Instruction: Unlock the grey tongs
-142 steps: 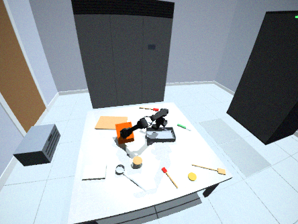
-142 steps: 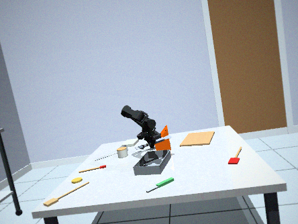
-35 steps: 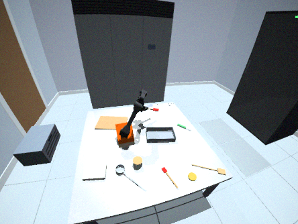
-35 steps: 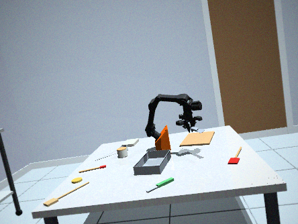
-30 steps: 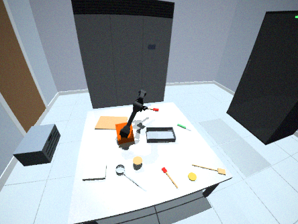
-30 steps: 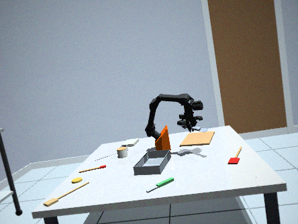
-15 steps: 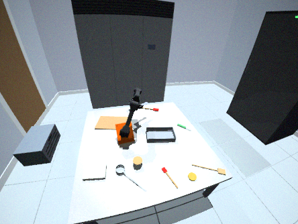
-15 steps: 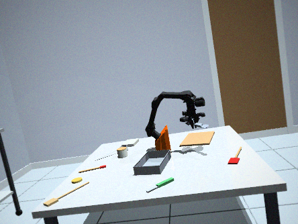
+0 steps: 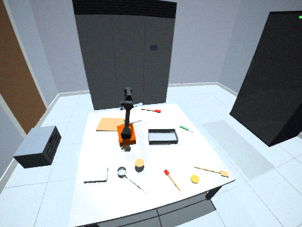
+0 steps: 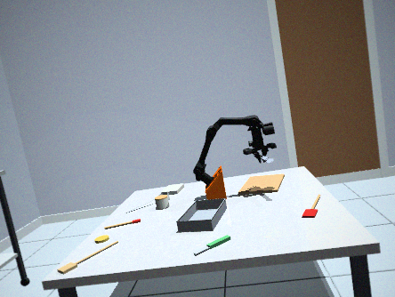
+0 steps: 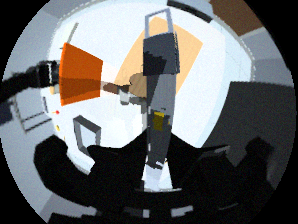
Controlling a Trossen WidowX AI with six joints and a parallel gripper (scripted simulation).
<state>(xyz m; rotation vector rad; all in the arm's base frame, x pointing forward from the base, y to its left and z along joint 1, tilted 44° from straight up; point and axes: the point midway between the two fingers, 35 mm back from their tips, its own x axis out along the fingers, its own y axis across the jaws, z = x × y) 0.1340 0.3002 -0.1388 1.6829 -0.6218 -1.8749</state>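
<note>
My gripper tip is now 19 cm past the wooden board, 2 cm to the right of it and 18 cm above it. Round my gripper tip: red spatula 38 cm ahead, 13 cm to the left, 18 cm below; small cup 9 cm behind, 63 cm to the right, 15 cm below; dark grey roasting tin 26 cm ahead, 39 cm to the right, 15 cm below.
</note>
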